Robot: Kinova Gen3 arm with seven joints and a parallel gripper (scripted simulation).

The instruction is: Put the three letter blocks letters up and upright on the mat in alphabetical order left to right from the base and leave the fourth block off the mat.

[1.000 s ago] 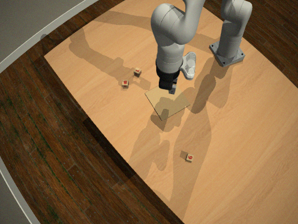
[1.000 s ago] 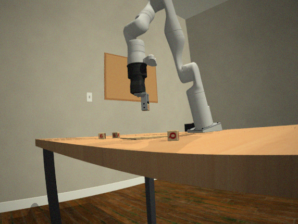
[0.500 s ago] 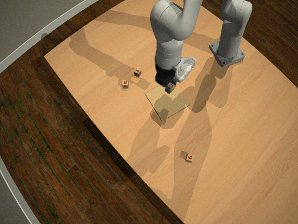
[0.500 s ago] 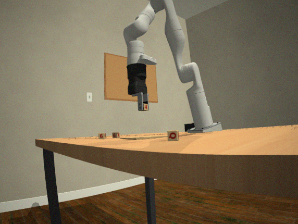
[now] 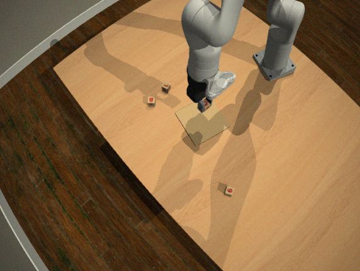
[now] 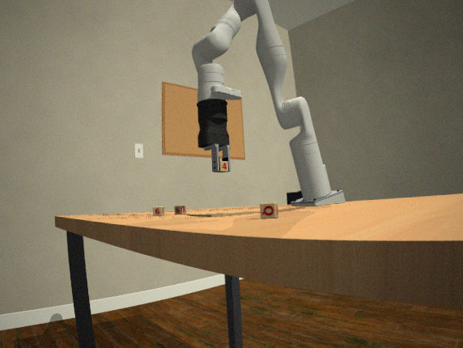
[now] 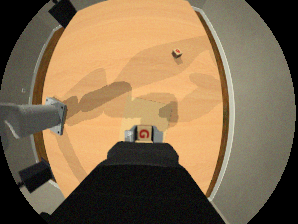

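The tan mat is 120 mm below my hand. Round my hand: block marked B: 110 mm ahead, 150 mm to the right, 110 mm below.
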